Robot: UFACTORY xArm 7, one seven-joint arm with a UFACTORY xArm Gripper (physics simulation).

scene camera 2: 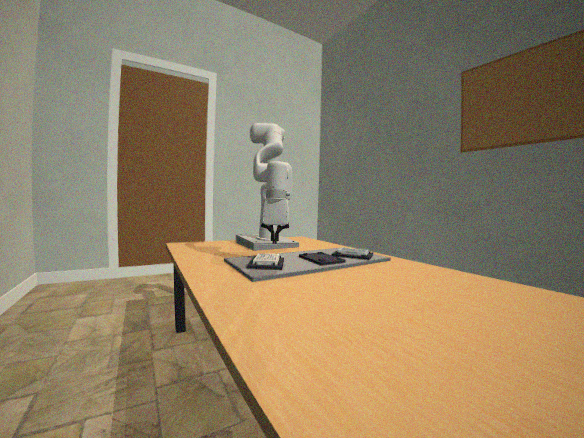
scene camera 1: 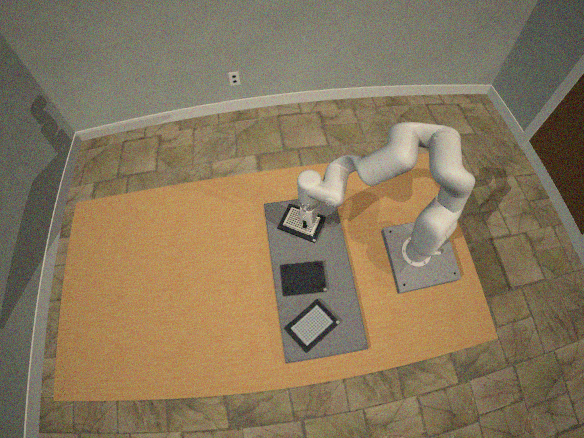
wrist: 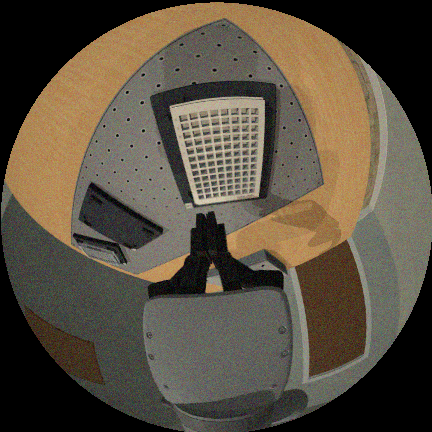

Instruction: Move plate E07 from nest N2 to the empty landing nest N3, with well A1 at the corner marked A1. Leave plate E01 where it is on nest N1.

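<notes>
My gripper (scene camera 1: 305, 224) (scene camera 2: 274, 242) (wrist: 207, 221) is shut and empty, pointing down above a cream plate. That cream plate (scene camera 1: 293, 218) (scene camera 2: 266, 258) (wrist: 225, 150) lies in a dark nest (scene camera 1: 295, 233) (wrist: 166, 120), with dark rim around it. The middle nest (scene camera 1: 303, 278) (scene camera 2: 322, 258) (wrist: 120, 220) is empty. A pale grey plate (scene camera 1: 312, 325) (scene camera 2: 354, 252) (wrist: 102, 250) lies in the third nest (scene camera 1: 298, 339), which is turned at an angle. The plate names, nest names and A1 lettering are not legible, so I cannot tell E07 from E01 by label.
The nests stand on a grey perforated board (scene camera 1: 345, 300) (scene camera 2: 295, 268) (wrist: 230, 50) on the wooden table (scene camera 1: 165, 280) (scene camera 2: 400, 325). The arm's grey base plate (scene camera 1: 395, 270) (scene camera 2: 255, 244) stands beside the board. Each nest has a small pale mark at one corner in scene camera 1.
</notes>
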